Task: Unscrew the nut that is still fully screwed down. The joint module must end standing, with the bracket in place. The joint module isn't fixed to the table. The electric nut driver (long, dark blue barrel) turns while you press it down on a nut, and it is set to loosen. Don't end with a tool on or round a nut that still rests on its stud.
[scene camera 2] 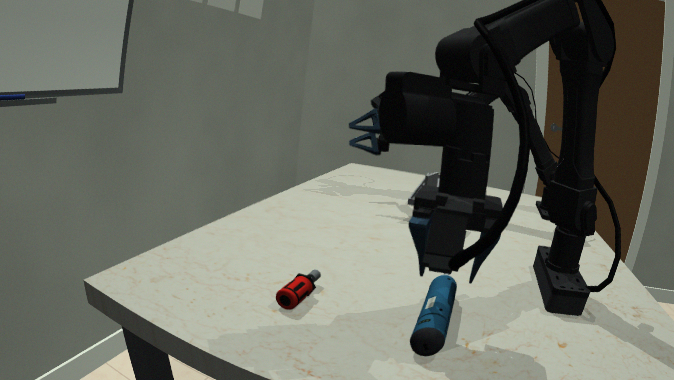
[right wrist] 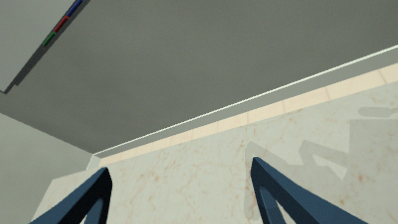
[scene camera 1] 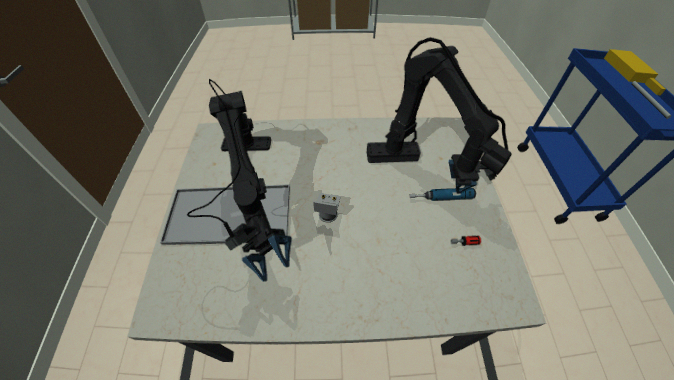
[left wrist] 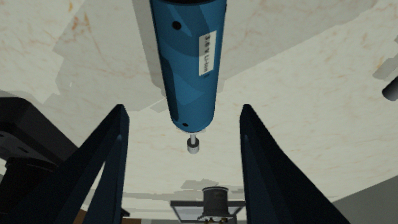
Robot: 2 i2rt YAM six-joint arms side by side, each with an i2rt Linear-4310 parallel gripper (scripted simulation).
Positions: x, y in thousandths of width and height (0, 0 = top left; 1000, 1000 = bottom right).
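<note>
An electric nut driver (scene camera 2: 637, 883) and a red-handled hand driver (scene camera 2: 428, 783) are visible, as is a joint module (left wrist: 541, 882). In the right wrist view the electric nut driver is out of frame. In the right wrist view the red-handled hand driver is out of frame. My left gripper (scene camera 2: 662, 733) (scene camera 1: 676, 488) (left wrist: 461, 493) and my right gripper (scene camera 2: 519, 354) (right wrist: 459, 757) are visible as well.
</note>
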